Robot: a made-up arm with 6 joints.
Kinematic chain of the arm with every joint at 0, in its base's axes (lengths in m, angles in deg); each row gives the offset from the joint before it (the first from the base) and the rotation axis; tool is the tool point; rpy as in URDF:
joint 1: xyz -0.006 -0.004 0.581 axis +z
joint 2: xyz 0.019 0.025 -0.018 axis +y
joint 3: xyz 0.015 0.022 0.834 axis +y
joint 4: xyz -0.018 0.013 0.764 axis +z
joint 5: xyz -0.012 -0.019 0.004 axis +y
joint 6: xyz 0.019 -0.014 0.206 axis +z
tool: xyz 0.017 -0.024 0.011 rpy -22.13 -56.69 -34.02
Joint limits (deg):
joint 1: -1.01..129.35
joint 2: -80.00..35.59
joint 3: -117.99..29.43
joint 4: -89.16..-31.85
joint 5: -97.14..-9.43
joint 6: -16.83..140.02
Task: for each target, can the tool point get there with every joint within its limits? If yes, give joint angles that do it. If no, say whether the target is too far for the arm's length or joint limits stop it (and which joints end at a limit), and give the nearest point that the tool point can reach.
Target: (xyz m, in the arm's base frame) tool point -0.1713 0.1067 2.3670
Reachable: yes | joints 10.72 -3.76 1.27 -74.92 -33.72 44.78
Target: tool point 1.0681 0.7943 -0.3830
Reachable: no: joint limits stop it (at a limit: joint 1, joint 2, joint 3, joint 4, joint 5) | nearest point 0.2542 -0.3502 -0.1959 | short by 1.417 m
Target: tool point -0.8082 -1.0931 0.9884
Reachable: yes | joints 60.37 -33.26 -66.61 -58.52 -46.75 52.04
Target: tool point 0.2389 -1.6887 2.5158
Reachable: no: too far | nearest point 0.1651 -1.1812 1.9340 | short by 0.776 m
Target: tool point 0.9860 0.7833 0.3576
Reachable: no: joint limits stop it (at a limit: joint 2, joint 3, joint 4, joint 5, joint 6) | nearest point 0.9587 0.7616 1.5771 | short by 1.220 m
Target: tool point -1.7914 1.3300 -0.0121
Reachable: no: too far | nearest point -1.4879 0.3009 0.2221 | short by 1.098 m
